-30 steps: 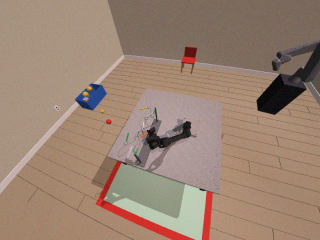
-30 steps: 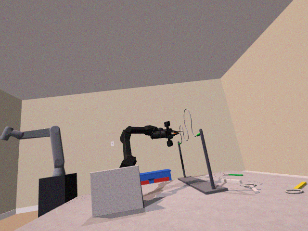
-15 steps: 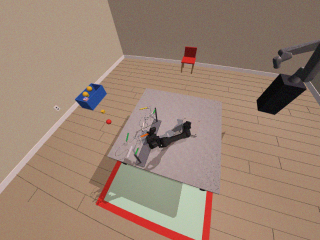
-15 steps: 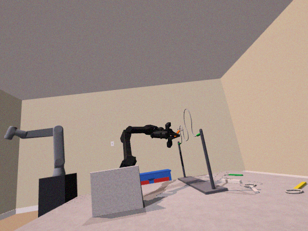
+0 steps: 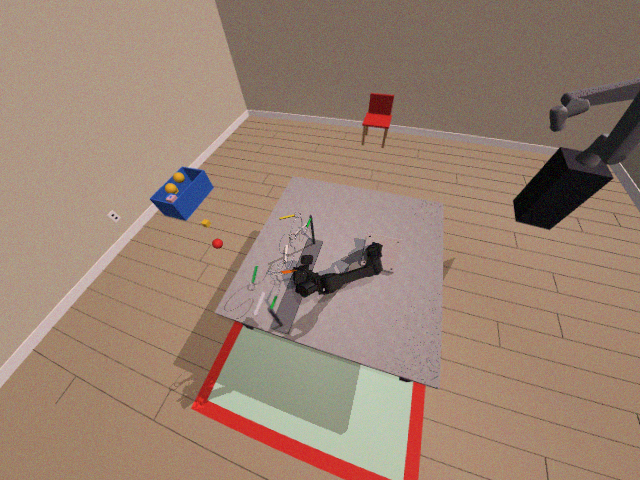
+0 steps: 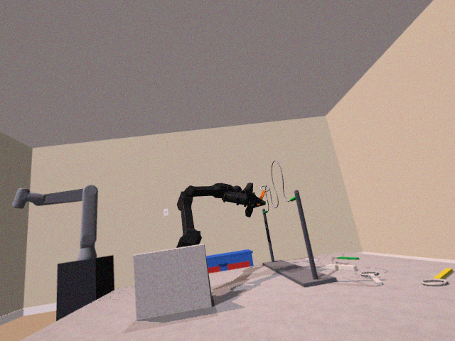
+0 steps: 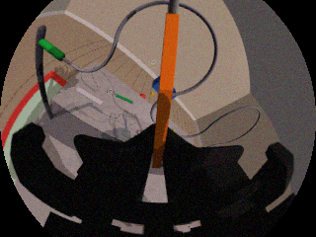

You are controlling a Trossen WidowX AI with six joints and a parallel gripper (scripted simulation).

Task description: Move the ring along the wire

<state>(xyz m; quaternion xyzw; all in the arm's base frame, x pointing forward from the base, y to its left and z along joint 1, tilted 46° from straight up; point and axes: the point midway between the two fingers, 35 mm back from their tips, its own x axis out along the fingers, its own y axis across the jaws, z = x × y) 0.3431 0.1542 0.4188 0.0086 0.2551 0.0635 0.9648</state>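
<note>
The orange-handled ring lies 60 mm to the left of my gripper tip, 60 mm above it and 10 mm ahead of it.
</note>
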